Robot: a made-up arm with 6 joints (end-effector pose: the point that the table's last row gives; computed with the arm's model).
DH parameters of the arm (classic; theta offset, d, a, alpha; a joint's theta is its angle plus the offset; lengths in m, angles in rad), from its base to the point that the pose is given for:
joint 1: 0 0.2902 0 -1.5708
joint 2: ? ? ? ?
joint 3: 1.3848 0 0.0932 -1.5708
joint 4: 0 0.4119 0 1.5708
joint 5: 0 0 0.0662 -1.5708
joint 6: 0 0.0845 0 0
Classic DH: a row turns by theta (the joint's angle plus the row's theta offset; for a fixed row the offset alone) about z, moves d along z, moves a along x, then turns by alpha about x.
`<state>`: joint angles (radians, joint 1 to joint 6).
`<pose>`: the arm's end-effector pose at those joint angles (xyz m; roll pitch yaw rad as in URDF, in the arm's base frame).
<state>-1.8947 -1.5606 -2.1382 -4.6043 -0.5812 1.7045</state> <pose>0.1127 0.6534 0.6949 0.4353 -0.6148 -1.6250</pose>
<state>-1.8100 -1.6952 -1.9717 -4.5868 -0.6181 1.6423</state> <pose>0.0541 0.6528 0.6546 0.5087 -0.5567 -1.5931</pose>
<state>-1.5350 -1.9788 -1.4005 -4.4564 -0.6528 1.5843</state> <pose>-0.1189 0.5121 0.6225 0.5889 -0.2373 -1.2604</pose>
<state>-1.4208 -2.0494 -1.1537 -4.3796 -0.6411 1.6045</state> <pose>-0.1607 0.4081 0.6229 0.6191 -0.0777 -1.0599</pose>
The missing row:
joint 2: -1.3848 0 0.3564 0
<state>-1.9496 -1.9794 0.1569 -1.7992 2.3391 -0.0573</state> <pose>-0.1008 0.0279 0.4250 1.5868 -0.2806 -2.7487</pose>
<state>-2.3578 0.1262 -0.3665 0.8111 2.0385 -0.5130</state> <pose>-0.1109 -0.2183 0.2138 -1.1263 0.8257 -1.1933</pose>
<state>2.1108 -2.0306 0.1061 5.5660 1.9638 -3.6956</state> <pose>0.0249 0.0907 0.3608 -2.5307 -0.2864 -0.8394</pose>
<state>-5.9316 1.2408 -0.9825 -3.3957 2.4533 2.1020</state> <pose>0.4055 0.1768 -0.0842 0.8429 -0.4816 2.5129</pose>
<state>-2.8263 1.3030 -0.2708 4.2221 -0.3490 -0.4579</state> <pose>0.0452 -0.0698 0.0357 -2.2409 -0.9842 -0.9992</pose>
